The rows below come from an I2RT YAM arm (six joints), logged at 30 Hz.
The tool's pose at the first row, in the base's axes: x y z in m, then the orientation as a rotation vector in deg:
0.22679, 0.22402, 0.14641, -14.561, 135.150, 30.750
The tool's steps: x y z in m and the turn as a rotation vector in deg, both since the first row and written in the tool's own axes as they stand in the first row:
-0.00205, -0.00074, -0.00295, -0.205, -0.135, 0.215
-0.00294, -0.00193, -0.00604, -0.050, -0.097, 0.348
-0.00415, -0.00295, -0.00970, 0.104, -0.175, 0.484
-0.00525, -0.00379, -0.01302, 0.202, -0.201, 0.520
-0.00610, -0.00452, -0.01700, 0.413, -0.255, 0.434
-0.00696, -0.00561, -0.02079, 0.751, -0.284, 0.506
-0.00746, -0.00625, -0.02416, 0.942, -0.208, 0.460
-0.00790, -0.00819, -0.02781, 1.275, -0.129, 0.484
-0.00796, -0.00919, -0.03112, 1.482, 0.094, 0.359
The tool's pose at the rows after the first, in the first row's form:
0.22680, 0.22212, 0.14955, -14.360, 135.028, 31.098
0.22602, 0.21971, 0.15186, -14.146, 135.130, 30.976
0.22508, 0.21721, 0.15482, -13.892, 135.120, 30.858
0.22420, 0.21502, 0.15754, -13.797, 135.124, 30.759
0.22271, 0.21263, 0.16056, -13.784, 135.096, 30.467
0.22146, 0.21000, 0.16336, -13.537, 135.155, 30.099
0.22004, 0.20795, 0.16576, -13.527, 135.257, 29.848
0.21884, 0.20460, 0.16792, -13.373, 135.407, 29.461
0.21725, 0.20224, 0.16988, -13.495, 135.634, 29.151

